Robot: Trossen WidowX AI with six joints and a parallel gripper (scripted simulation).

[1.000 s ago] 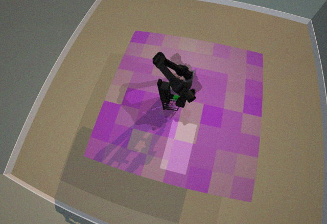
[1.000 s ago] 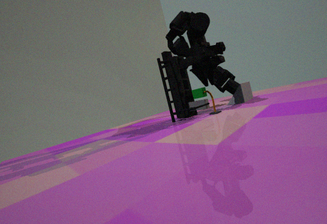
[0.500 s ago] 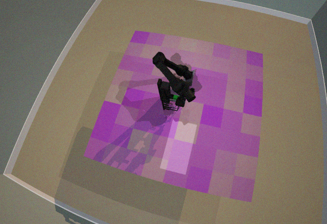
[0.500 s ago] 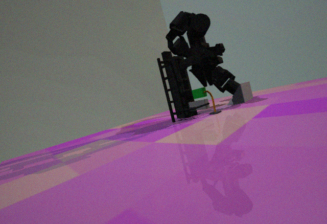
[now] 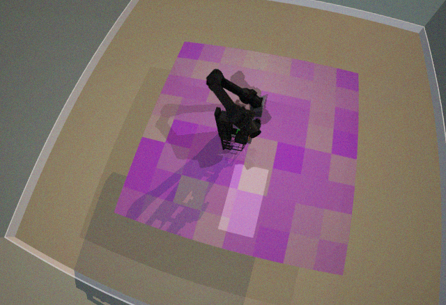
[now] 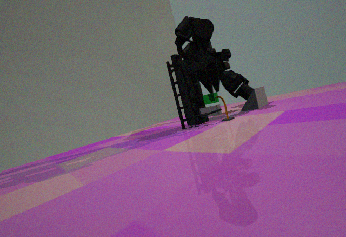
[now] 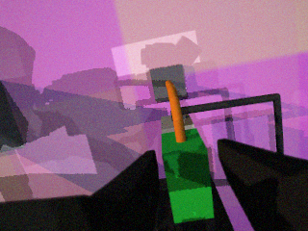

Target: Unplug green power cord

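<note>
The green plug lies 4 cm to the right of my gripper tip and 1 cm below it.
</note>
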